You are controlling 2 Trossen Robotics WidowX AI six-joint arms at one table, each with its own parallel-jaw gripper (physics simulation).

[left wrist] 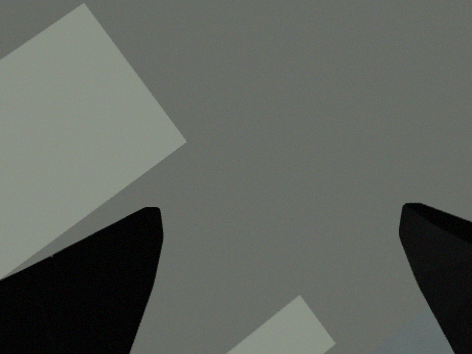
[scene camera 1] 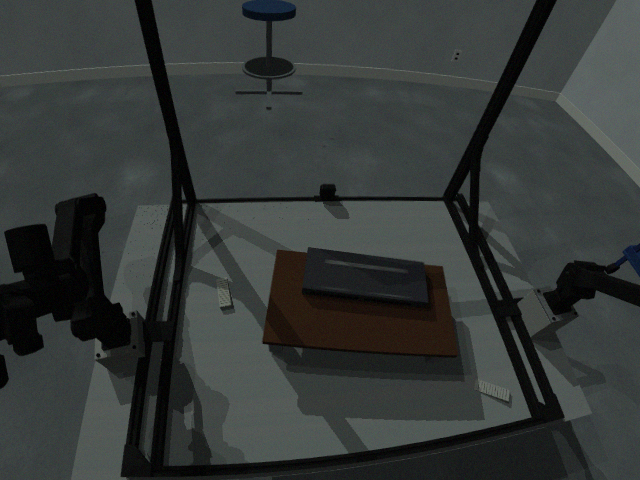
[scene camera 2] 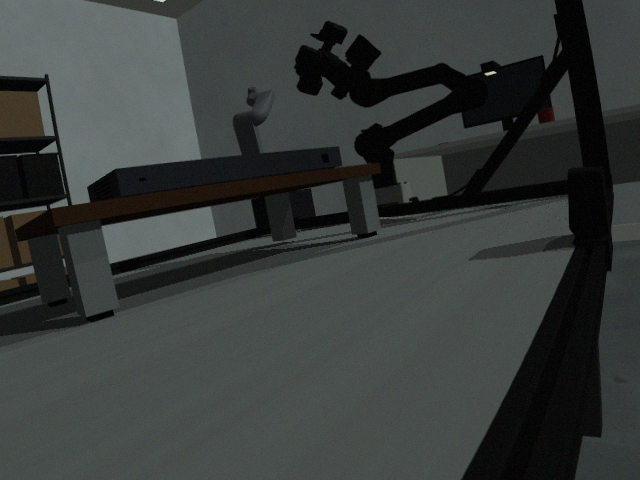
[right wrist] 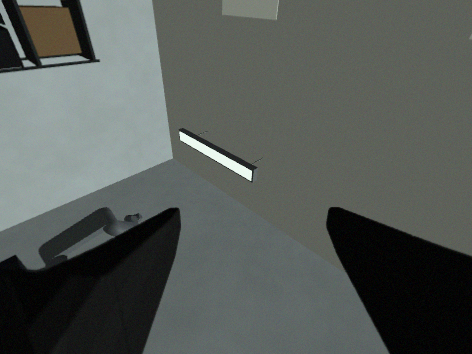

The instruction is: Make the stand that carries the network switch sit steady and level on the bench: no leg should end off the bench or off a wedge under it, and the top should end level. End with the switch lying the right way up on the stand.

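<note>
The stand's brown top bears the dark grey switch, which lies flat near the stand's far edge in scene camera 1. Grey legs with dark feet show in scene camera 2; whether every foot touches the bench, and whether the top is level, I cannot tell. A pale ribbed wedge lies left of the stand and another wedge lies at the lower right, both apart from it. My left gripper is open and empty. My right gripper is open and empty, raised well away from the stand.
A black frame borders the bench, with a small camera on its far bar. My right arm is at the left in scene camera 1. A blue stool stands on the floor beyond.
</note>
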